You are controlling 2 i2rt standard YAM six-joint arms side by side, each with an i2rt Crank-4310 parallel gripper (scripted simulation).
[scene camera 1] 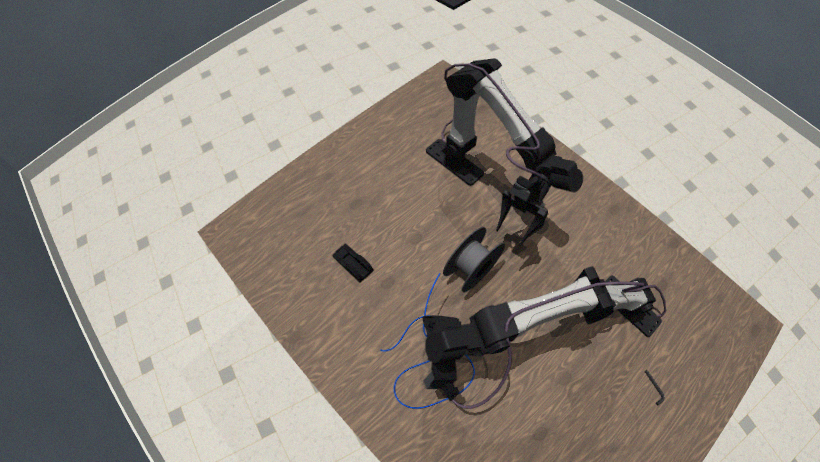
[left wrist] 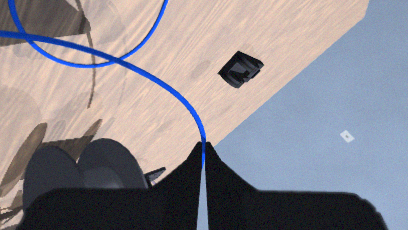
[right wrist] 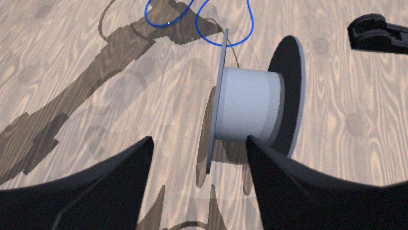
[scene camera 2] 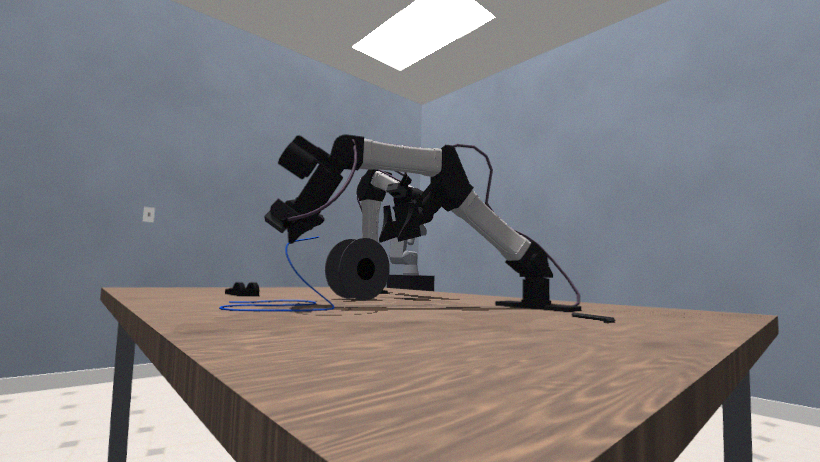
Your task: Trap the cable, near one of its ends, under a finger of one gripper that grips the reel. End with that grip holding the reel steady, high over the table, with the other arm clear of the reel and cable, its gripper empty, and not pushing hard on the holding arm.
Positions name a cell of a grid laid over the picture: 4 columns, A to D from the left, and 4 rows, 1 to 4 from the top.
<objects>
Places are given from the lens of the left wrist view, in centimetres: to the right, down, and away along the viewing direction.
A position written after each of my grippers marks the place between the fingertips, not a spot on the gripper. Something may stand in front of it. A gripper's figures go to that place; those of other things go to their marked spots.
my left gripper (left wrist: B3): 0, 2, 15
black bracket-like object (left wrist: C2): 6, -8, 42
</objects>
